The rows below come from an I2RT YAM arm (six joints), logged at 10 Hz.
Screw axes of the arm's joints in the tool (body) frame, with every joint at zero. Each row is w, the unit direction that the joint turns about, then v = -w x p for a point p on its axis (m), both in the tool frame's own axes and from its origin. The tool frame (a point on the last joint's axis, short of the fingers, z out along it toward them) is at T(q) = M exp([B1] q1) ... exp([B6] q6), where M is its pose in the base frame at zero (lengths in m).
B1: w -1 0 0 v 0 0.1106 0
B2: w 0 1 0 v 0.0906 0 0.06
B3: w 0 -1 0 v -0.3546 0 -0.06
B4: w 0 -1 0 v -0.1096 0 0
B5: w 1 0 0 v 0 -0.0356 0
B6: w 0 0 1 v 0 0 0
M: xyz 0.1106 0 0.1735 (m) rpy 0 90 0 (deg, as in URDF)
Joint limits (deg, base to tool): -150..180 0..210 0..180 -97..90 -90..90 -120..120
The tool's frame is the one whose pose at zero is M.
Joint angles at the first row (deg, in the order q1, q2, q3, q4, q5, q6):
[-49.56 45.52 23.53 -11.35 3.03 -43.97]
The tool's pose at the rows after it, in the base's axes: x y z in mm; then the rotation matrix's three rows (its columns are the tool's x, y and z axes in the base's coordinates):
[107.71, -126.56, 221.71], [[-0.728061, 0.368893, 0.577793], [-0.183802, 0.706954, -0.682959], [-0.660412, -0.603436, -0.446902]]
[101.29, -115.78, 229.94], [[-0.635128, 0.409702, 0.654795], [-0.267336, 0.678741, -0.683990], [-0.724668, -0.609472, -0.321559]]
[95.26, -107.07, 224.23], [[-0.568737, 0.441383, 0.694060], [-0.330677, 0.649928, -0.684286], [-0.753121, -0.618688, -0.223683]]
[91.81, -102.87, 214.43], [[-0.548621, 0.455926, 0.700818], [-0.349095, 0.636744, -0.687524], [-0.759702, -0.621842, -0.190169]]
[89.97, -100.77, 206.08], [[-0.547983, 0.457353, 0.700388], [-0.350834, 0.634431, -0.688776], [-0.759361, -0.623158, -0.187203]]
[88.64, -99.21, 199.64], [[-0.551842, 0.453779, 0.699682], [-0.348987, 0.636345, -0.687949], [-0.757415, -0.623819, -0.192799]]
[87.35, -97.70, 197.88], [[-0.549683, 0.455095, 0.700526], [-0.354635, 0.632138, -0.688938], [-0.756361, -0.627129, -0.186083]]
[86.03, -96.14, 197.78], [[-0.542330, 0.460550, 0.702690], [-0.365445, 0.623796, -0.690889], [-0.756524, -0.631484, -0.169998]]
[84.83, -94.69, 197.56], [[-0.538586, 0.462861, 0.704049], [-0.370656, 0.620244, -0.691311], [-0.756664, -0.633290, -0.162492]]
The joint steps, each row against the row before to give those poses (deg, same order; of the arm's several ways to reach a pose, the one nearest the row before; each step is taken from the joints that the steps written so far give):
[0.00 -6.08 -0.24 0.96 -2.84 1.64]
[0.02 -6.67 -2.28 3.36 -3.31 1.21]
[0.00 -5.74 -4.26 4.33 -1.70 0.61]
[0.00 -3.15 -3.23 2.06 -0.18 0.24]
[0.00 -1.64 -2.03 0.57 0.07 -0.04]
[0.00 -1.16 -1.36 -0.14 0.00 -0.14]
[0.00 -1.23 -0.59 -0.24 0.00 -0.15]
[0.00 -1.37 -0.44 0.00 -0.02 -0.11]
[0.00 -1.18 -0.24 -0.50 -0.05 -0.04]

